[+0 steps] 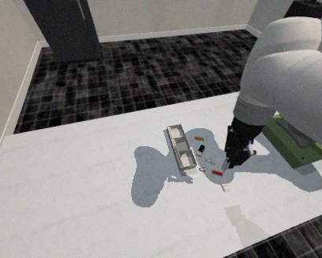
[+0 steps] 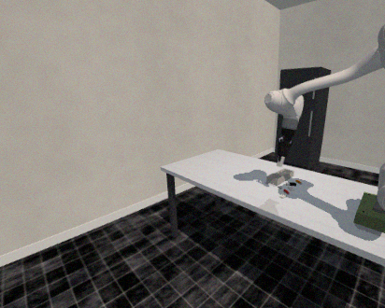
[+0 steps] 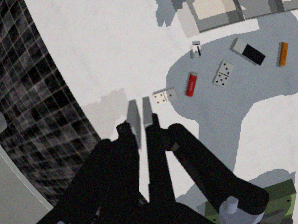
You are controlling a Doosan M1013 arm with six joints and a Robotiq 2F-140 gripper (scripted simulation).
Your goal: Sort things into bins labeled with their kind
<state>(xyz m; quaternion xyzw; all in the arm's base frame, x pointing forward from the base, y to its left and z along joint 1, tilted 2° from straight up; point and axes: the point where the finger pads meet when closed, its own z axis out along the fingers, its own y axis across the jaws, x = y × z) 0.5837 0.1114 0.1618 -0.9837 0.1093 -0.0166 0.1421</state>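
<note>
Right now the grey bin tray is 8 cm ahead of my hand, 21 cm to the right of it and 18 cm below it. Round my hand: grey piece (1 cm ahead, 6 cm to the right, 20 cm below); then red battery (5 cm behind, 3 cm to the right, 20 cm below); then small black piece (2 cm behind, 16 cm to the right, 20 cm below).
</note>
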